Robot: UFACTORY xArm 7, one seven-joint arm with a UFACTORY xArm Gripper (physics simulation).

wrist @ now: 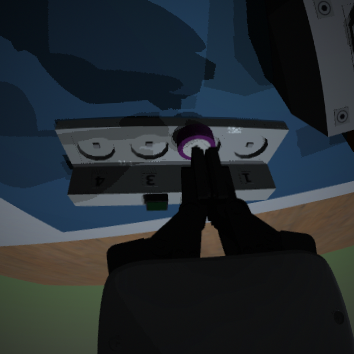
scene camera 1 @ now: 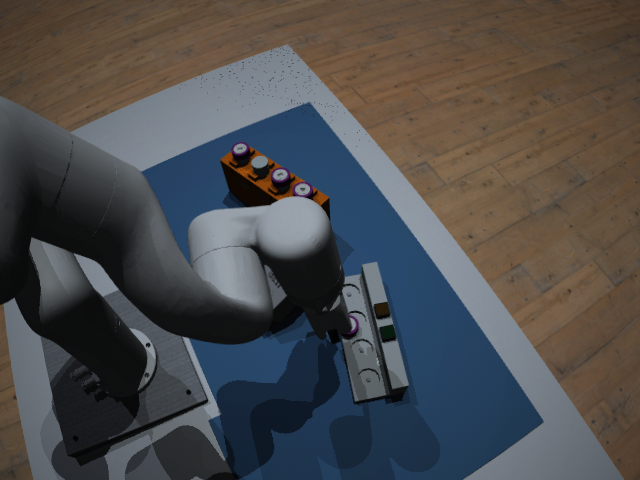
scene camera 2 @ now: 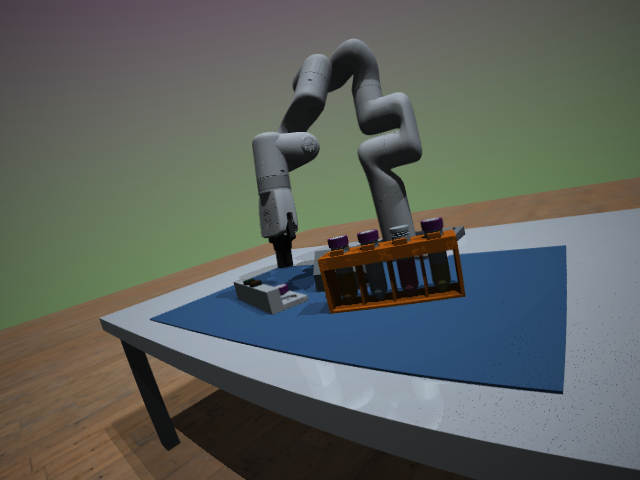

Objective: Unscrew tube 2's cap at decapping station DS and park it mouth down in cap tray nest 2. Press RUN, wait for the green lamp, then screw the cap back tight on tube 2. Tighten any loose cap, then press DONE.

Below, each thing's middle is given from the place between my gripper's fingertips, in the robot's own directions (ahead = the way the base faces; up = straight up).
Labels:
Now: hand 13 cm to the right of the grey button box (scene camera 1: 283, 307), 2 cm past it and 2 cm above it.

